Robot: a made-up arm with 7 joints. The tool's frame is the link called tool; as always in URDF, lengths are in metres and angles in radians. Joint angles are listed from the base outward.
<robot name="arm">
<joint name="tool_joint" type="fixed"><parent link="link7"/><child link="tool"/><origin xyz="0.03 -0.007 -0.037" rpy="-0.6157 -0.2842 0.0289"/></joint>
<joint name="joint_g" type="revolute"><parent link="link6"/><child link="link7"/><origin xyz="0.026 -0.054 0.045" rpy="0 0 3.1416"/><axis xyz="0 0 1"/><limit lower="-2.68" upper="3.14"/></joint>
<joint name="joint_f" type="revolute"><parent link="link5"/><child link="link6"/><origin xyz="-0.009 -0.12 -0.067" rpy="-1.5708 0 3.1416"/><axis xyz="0 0 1"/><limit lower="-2.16" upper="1.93"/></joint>
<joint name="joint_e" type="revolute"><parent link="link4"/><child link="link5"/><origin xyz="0 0.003 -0.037" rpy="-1.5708 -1.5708 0"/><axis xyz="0 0 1"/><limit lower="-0.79" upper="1.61"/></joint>
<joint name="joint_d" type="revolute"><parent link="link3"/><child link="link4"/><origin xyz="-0.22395 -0.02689 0.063" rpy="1.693 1.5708 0"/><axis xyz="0 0 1"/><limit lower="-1.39" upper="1.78"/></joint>
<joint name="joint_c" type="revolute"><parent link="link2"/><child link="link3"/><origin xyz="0.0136 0.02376 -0.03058" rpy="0.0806 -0.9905 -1.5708"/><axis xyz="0 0 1"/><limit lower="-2.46" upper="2.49"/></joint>
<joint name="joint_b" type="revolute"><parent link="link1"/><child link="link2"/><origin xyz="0.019 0.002 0.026" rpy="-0.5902 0.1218 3.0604"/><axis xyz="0 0 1"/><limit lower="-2.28" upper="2.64"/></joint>
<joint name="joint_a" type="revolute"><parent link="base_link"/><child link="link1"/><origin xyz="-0.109 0.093 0.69" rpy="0 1.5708 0"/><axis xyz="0 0 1"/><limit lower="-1.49" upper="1.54"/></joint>
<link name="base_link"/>
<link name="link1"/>
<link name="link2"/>
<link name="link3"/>
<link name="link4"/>
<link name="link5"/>
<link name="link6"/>
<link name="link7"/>
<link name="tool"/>
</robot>
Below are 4 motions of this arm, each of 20 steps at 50 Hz.
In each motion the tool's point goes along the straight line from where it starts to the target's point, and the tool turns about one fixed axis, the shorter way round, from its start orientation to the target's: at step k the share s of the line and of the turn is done. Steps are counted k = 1, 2, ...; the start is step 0. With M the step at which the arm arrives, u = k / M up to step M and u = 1 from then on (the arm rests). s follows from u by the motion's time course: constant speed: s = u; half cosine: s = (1 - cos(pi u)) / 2; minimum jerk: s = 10 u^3 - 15 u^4 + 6 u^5.
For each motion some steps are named. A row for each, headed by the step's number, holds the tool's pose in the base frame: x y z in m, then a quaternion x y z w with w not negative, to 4 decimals.
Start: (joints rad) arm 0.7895 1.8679 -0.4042 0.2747 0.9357 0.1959 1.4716
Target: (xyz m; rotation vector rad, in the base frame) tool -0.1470 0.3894 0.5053 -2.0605 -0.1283 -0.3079
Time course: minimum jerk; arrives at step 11
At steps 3, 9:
3: -0.1361 0.4056 0.5216 -0.8574 -0.0012 -0.1337 0.4969
9: -0.1464 0.3902 0.5061 -0.8534 -0.0504 -0.1278 0.5028

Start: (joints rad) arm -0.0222 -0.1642 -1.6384 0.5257 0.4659 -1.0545 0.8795
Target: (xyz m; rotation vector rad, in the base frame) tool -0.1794 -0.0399 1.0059 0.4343 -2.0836 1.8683
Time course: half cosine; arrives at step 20
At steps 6, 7, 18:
6: -0.1954 0.0064 1.0036 -0.0009 -0.6983 0.6999 0.1498
7: -0.1941 0.0025 1.0038 0.0120 -0.7015 0.6966 0.1503
18: -0.1799 -0.0385 1.0058 0.1469 -0.7263 0.6536 0.1541

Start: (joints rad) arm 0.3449 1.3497 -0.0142 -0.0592 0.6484 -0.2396 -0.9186
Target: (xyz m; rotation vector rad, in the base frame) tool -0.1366 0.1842 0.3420 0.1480 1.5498 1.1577
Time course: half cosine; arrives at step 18
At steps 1, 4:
1: -0.1810 0.2499 0.3753 0.2094 0.6719 0.5133 0.4911
4: -0.1761 0.2426 0.3716 0.1935 0.6714 0.5117 0.5000

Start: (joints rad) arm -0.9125 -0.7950 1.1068 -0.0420 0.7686 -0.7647 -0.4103
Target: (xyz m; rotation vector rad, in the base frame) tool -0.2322 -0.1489 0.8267 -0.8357 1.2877 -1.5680
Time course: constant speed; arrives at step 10
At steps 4, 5, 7, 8, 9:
4: -0.2354 -0.1456 0.8288 -0.3377 0.5253 -0.6428 0.4437
5: -0.2348 -0.1461 0.8285 -0.3379 0.5248 -0.6416 0.4458
7: -0.2338 -0.1472 0.8278 -0.3383 0.5238 -0.6394 0.4499
8: -0.2333 -0.1478 0.8274 -0.3385 0.5233 -0.6382 0.4520
9: -0.2327 -0.1483 0.8271 -0.3387 0.5228 -0.6371 0.4540

